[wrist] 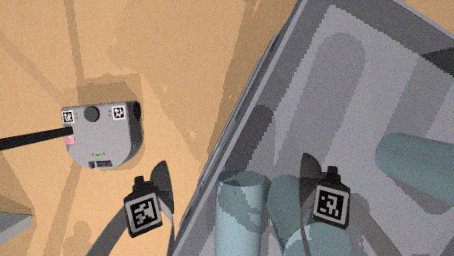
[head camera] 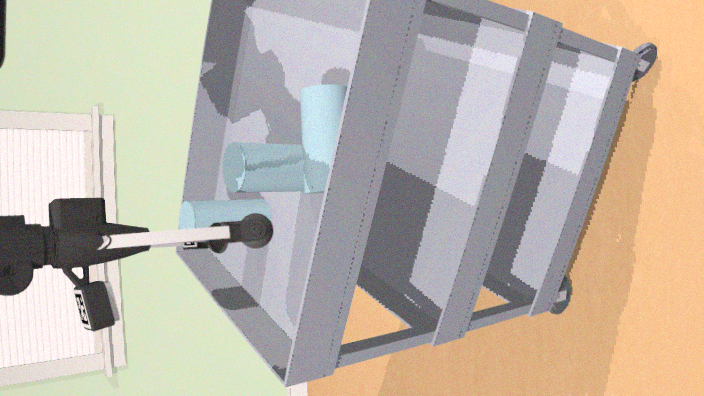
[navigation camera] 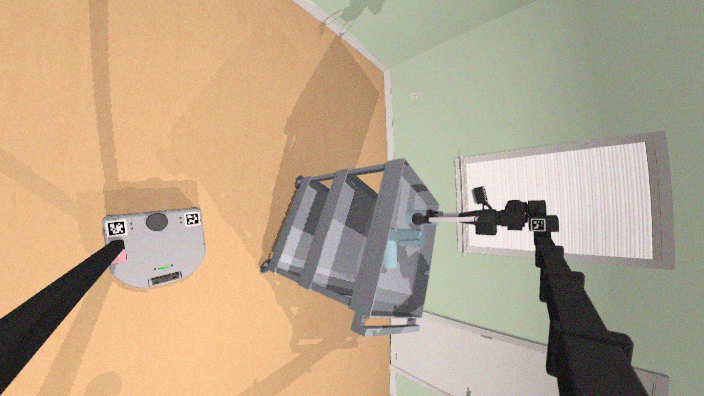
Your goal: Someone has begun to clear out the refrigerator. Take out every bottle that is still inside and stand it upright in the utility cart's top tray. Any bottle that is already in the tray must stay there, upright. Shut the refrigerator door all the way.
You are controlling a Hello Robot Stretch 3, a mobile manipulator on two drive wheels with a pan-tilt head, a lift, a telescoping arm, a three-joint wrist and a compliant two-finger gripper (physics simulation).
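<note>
Three pale-blue bottles are in the cart's top tray [head camera: 350, 180] [navigation camera: 384, 220] [wrist: 390, 95]. One bottle [head camera: 322, 125] [navigation camera: 390, 254] [wrist: 240, 220] appears to lie on its side along the near wall. A middle bottle [head camera: 275, 167] [navigation camera: 412, 237] [wrist: 320, 241] appears upright, partly overlapped by the lying one. A far bottle [head camera: 225, 209] [wrist: 425, 167] also appears upright, partly behind my fingers. My gripper [head camera: 237, 235] [wrist: 235, 175] is open and empty over the tray; in the wrist view its left finger appears over the near rim. The refrigerator cannot be made out.
Two lower shelves of the grey cart [head camera: 452, 200] [navigation camera: 320, 225] show beneath the tray. The green wall and a blind-covered window [head camera: 45, 235] [navigation camera: 560, 200] are behind the cart and arm. My base [navigation camera: 155, 250] [wrist: 102, 130] stands apart from the cart. A white panel [navigation camera: 465, 340] is beside the cart.
</note>
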